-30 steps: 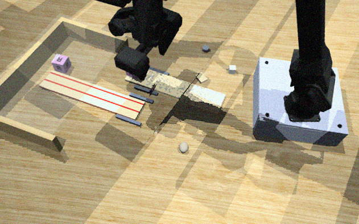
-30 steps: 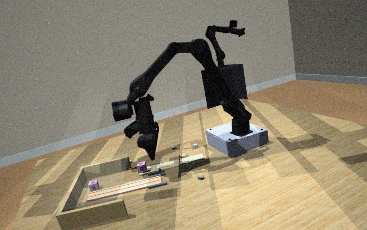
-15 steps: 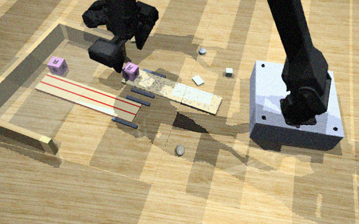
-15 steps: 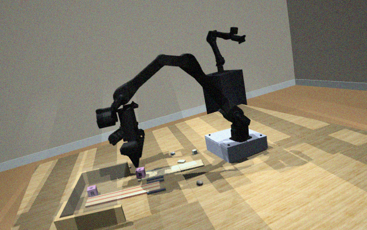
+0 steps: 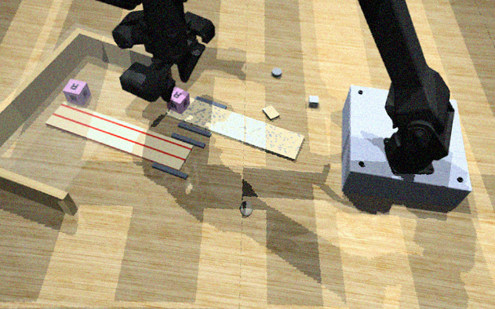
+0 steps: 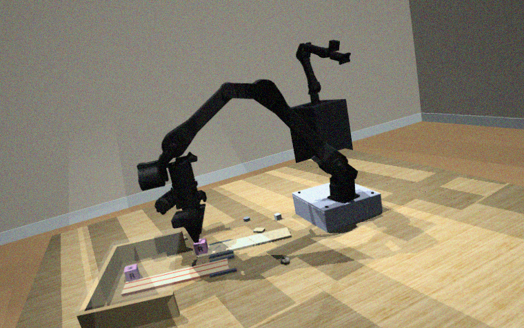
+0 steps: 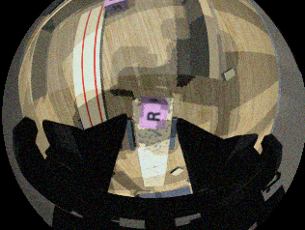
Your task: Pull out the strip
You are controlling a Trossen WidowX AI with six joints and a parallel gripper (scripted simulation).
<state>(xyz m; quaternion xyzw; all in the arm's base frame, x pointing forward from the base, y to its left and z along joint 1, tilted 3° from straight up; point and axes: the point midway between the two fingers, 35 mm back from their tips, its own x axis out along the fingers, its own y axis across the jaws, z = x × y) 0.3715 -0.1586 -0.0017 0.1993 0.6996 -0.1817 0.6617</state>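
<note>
The speckled tan strip is 10 cm behind my gripper tip, 5 cm to the left of it and 4 cm below it. Round my gripper tip: flat tile: 17 cm behind, 4 cm below, 2 cm to the left; grey pebble: 22 cm to the left, 12 cm behind, 4 cm below.
</note>
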